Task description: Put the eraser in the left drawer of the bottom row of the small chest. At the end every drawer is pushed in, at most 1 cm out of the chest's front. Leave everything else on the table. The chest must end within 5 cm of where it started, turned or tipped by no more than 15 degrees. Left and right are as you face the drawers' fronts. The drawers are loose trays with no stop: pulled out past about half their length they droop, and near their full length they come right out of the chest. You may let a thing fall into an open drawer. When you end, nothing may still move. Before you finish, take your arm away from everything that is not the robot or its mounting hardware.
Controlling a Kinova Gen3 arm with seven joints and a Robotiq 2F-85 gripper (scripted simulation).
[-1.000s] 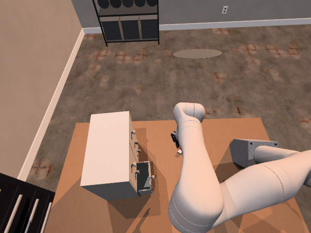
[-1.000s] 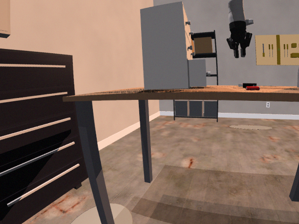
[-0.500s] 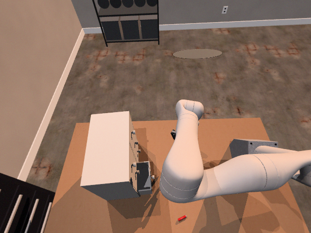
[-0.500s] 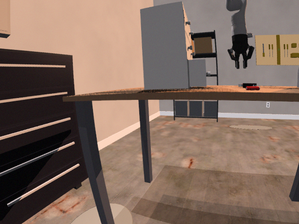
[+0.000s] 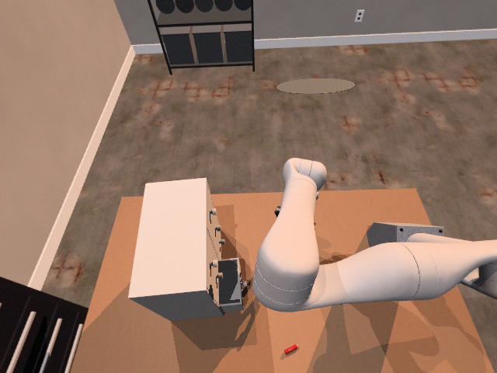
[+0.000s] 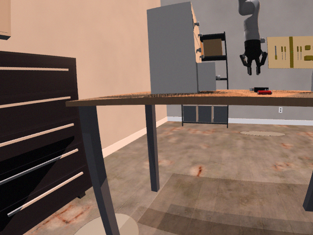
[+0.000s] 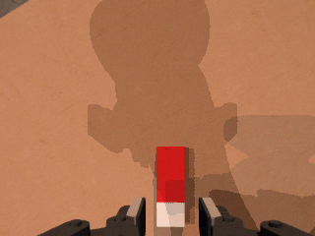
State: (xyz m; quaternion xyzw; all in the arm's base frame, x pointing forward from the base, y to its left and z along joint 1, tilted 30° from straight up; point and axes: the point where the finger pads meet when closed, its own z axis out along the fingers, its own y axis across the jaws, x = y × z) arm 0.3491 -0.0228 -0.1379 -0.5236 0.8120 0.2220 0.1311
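My hand is 90 mm above the eraser. The rest, counted from my hand: black object: 190 mm to the left, 80 mm below, 20 mm behind; red cylinder: 350 mm to the left, 90 mm below, 10 mm behind.
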